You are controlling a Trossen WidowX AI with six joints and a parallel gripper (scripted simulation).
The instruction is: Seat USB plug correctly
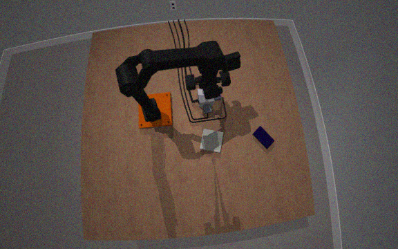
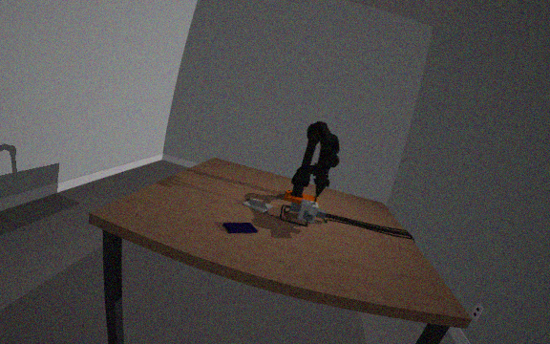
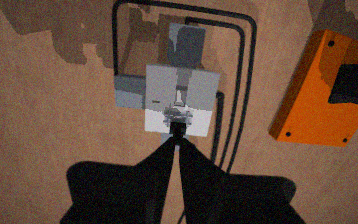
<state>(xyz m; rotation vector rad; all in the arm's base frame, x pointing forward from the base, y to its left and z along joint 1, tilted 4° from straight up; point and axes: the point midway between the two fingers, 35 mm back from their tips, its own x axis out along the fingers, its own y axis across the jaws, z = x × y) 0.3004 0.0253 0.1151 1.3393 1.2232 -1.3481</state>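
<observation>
The dark USB plug is 2 cm below my gripper tip. Round my gripper tip: flat white block: 4 cm behind, 25 cm to the right, 11 cm below; then dark blue block: 24 cm ahead, 32 cm to the right, 11 cm below.
</observation>
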